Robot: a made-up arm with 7 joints. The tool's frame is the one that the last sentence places.
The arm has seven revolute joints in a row. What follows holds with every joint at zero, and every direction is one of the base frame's. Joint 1 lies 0.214 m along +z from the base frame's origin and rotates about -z. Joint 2 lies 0.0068 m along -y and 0.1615 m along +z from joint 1 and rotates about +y. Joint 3 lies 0.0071 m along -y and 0.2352 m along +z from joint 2 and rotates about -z. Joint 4 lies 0.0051 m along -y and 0.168 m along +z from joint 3 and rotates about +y. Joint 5 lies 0.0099 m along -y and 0.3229 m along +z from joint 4 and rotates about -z. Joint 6 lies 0.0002 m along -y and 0.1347 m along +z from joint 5 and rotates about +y. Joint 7 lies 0.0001 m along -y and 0.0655 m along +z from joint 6 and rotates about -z. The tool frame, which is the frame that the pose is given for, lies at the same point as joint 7; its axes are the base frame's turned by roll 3.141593, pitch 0 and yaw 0 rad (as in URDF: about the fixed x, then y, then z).
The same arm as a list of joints. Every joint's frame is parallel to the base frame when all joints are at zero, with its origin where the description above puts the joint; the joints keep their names.
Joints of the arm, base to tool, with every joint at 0 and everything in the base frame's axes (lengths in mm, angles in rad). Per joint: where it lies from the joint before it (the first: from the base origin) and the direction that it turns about. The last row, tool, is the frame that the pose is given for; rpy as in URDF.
joint 1: axis 0 0 -1 origin 0 0 214
joint 2: axis 0 1 0 origin 0 -6.8 161.5
joint 3: axis 0 0 -1 origin 0 -7.1 235.2
joint 4: axis 0 1 0 origin 0 -5.1 168
joint 5: axis 0 0 -1 origin 0 -9.9 322.9
joint 6: axis 0 1 0 origin 0 -0.2 134.7
joint 7: axis 0 0 -1 origin 0 -0.1 65.5
tool: origin 0 0 0 rpy -3.1416 0 0

